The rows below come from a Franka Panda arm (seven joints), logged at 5 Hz.
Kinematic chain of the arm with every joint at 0, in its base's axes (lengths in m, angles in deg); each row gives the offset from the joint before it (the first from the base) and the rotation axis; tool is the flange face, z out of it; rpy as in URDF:
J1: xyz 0 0 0.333 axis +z
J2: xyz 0 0 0 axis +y
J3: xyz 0 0 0.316 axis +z
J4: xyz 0.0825 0 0 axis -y
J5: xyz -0.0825 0 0.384 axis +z
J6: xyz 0 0 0 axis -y
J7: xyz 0.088 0 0 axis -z
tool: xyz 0 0 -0.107 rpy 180 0 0
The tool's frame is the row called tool.
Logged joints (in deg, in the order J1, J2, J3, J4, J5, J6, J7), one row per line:
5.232 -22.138 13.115 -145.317 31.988 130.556 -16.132
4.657 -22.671 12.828 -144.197 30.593 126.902 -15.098
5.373 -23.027 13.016 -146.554 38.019 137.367 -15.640
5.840 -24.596 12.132 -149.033 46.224 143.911 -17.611
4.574 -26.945 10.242 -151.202 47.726 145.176 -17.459
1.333 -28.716 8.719 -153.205 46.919 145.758 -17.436
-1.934 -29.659 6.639 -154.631 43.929 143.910 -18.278
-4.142 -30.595 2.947 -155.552 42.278 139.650 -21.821
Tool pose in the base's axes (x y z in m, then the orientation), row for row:
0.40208 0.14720 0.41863 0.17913 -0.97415 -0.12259 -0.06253
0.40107 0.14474 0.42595 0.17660 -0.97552 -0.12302 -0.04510
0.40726 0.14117 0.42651 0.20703 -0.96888 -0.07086 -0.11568
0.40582 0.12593 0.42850 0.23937 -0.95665 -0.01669 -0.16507
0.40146 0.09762 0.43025 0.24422 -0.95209 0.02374 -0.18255
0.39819 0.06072 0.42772 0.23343 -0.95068 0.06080 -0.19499
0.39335 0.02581 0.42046 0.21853 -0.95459 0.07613 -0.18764
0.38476 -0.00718 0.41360 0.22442 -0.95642 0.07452 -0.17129
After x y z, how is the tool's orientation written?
As a quaternion, w x y z.
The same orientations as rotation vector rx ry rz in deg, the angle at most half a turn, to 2 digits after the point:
-157.80 -19.86 -10.13
-158.24 -19.95 -7.32
-154.60 -11.31 -18.46
-150.06 -2.62 -25.89
-148.97 3.71 -28.56
-149.59 9.57 -30.68
-151.39 12.07 -29.76
-151.21 11.78 -27.08

